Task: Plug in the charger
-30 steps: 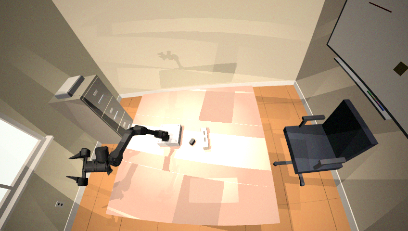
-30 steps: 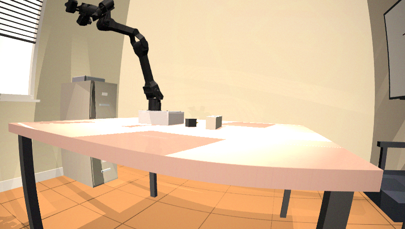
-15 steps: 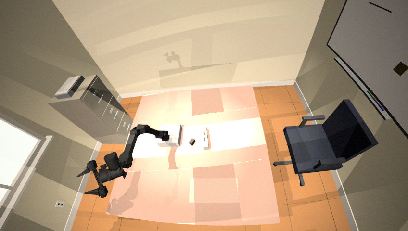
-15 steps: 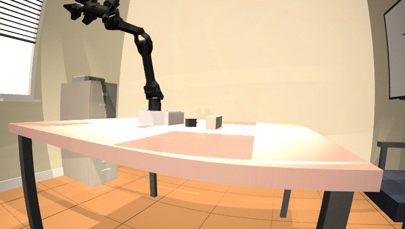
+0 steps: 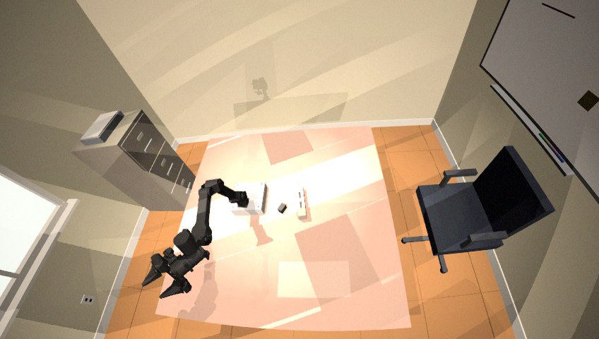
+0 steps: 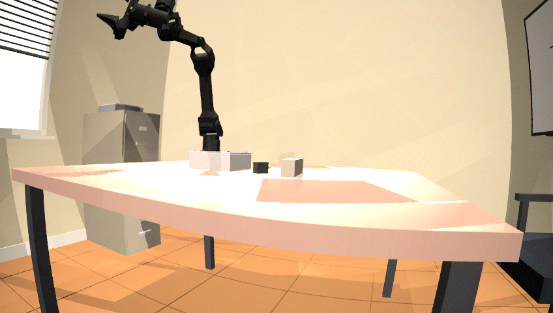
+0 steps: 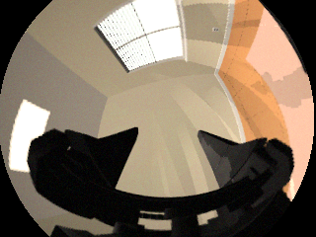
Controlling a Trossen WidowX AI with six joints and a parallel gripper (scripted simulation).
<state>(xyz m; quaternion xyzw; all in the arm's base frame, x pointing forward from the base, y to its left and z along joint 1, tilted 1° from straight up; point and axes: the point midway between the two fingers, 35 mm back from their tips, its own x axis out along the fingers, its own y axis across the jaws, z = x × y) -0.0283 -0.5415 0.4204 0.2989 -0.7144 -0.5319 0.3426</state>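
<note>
Right now the two-prong charger is 57 cm to the left of my gripper tip, 48 cm below it and 29 cm ahead of it.
</note>
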